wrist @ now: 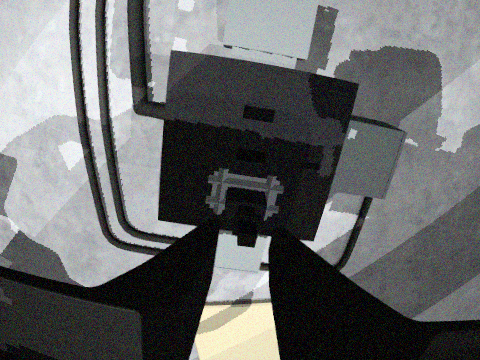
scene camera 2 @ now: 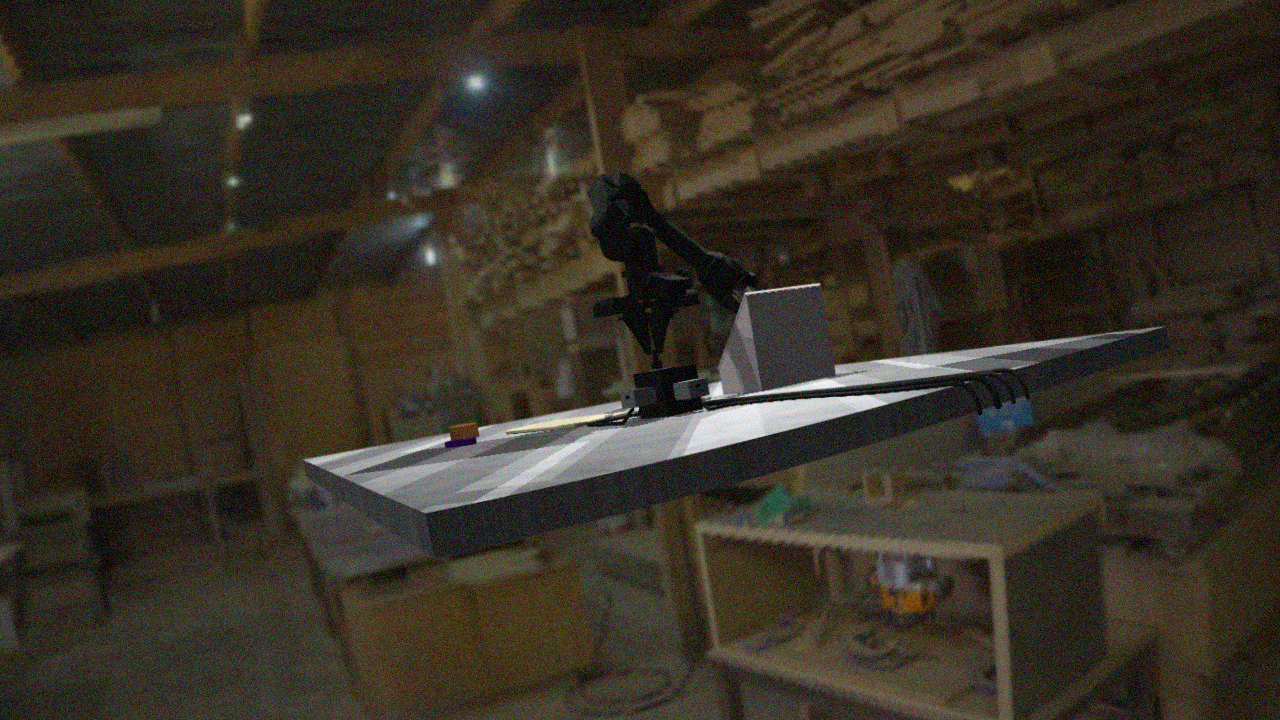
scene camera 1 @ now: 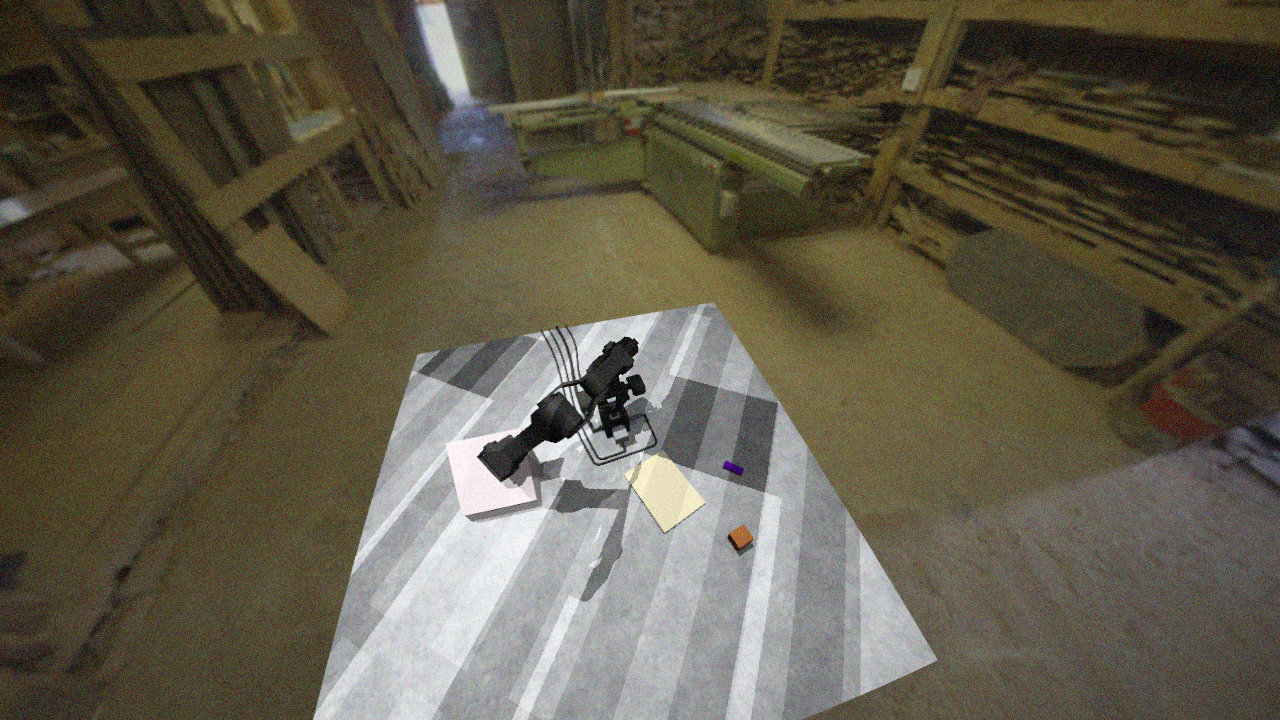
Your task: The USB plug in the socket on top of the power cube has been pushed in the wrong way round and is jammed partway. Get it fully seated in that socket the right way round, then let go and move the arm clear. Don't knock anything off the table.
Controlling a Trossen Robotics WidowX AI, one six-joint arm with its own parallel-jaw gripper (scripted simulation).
gripper: wrist; scene camera 2; scene camera 1 614, 411
same spot on gripper: (wrist: 161, 302) = (scene camera 2: 664, 319)
same spot on dark power cube: (wrist: 255, 119) = (scene camera 1: 611, 407)
